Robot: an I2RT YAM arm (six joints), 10 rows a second.
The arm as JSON. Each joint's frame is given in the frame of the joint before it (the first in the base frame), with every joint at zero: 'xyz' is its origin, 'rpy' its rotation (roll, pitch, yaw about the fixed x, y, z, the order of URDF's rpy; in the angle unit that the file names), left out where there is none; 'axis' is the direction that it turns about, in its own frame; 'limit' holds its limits. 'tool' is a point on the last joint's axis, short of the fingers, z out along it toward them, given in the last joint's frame.
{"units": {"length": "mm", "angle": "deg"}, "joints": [
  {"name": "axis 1", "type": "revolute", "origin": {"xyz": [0.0, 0.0, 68.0]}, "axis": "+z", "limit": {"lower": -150.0, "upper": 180.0}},
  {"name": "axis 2", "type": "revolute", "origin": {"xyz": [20.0, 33.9, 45.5]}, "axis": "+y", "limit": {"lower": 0.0, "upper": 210.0}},
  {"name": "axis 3", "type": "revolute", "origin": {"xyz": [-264.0, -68.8, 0.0]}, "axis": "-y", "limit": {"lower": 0.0, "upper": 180.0}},
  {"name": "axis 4", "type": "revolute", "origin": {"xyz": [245.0, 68.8, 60.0]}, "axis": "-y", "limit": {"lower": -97.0, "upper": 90.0}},
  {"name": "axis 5", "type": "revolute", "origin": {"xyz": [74.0, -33.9, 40.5]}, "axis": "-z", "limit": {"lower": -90.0, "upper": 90.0}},
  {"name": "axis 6", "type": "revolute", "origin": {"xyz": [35.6, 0.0, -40.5]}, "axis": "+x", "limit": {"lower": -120.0, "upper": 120.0}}
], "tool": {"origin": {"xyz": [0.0, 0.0, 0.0], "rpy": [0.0, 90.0, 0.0]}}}
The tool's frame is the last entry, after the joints.
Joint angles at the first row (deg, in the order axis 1, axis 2, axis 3, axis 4, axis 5, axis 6):
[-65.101 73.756 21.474 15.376 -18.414 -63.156]
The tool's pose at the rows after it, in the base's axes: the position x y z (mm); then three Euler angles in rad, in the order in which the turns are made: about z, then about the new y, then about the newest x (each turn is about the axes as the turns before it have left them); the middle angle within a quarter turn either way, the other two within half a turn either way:
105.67 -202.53 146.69 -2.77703 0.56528 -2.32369
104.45 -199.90 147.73 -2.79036 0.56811 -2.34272
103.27 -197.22 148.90 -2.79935 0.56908 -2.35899
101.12 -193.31 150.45 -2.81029 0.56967 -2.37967
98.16 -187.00 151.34 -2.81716 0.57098 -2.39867
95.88 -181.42 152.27 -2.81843 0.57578 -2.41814
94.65 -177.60 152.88 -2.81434 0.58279 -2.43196
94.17 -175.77 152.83 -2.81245 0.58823 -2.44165
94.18 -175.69 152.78 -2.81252 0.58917 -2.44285
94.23 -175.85 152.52 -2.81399 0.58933 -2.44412
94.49 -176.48 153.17 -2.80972 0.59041 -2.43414
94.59 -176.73 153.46 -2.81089 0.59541 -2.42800
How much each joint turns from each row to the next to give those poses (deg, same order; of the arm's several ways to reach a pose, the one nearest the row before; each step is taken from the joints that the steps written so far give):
[-0.174 -0.809 0.198 -1.596 -0.043 0.504]
[-0.002 -1.092 -0.023 -1.879 -0.002 0.304]
[0.003 -1.116 -0.021 -1.837 -0.064 0.111]
[-0.111 -1.639 -0.109 -2.514 -0.175 0.021]
[-0.066 -2.293 -0.633 -2.578 -0.307 -0.044]
[-0.042 -1.992 -0.417 -2.514 -0.676 -0.108]
[-0.002 -1.288 -0.240 -1.704 -0.811 -0.111]
[0.001 -0.503 -0.110 -0.830 -0.545 -0.020]
[0.002 0.000 0.000 -0.044 -0.064 0.022]
[-0.003 0.111 0.000 0.067 0.019 0.042]
[0.000 0.019 0.000 0.521 0.044 0.065]
[0.000 -0.042 -0.108 0.526 0.022 0.394]

